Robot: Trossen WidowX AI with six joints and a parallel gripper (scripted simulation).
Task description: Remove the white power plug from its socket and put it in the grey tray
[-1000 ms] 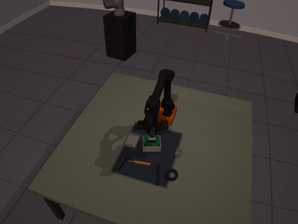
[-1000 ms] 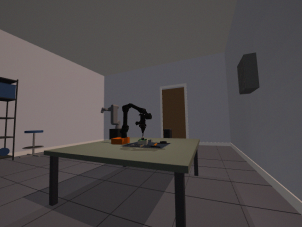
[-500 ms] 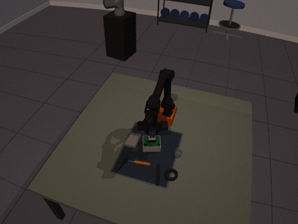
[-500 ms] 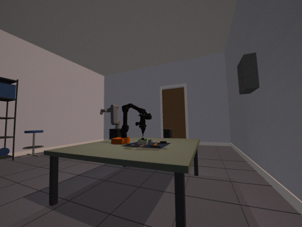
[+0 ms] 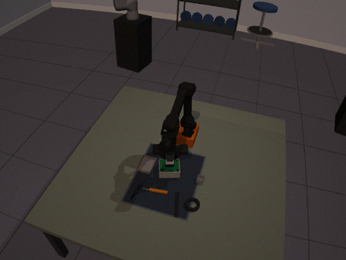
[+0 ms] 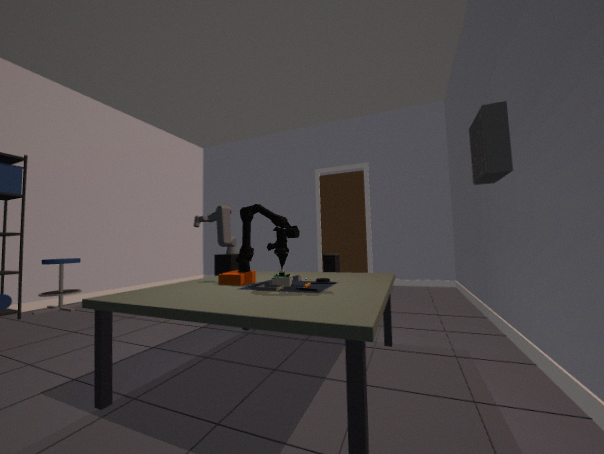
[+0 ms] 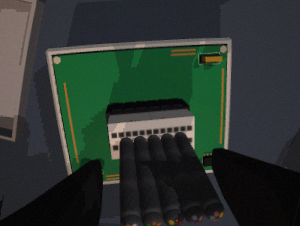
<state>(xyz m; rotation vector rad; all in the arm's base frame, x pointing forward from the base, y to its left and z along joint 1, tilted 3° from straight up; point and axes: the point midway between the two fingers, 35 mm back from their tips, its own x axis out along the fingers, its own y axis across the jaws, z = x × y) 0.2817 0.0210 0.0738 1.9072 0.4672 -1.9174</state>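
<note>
Now: gripper tip 2 cm above the white power plug. The rest, counted from my gripper tip: grey tray (2 cm ahead, 14 cm to the right, 11 cm below); dark mat (5 cm ahead, 1 cm to the left, 11 cm below); black bar (18 cm ahead, 14 cm to the left, 10 cm below).
</note>
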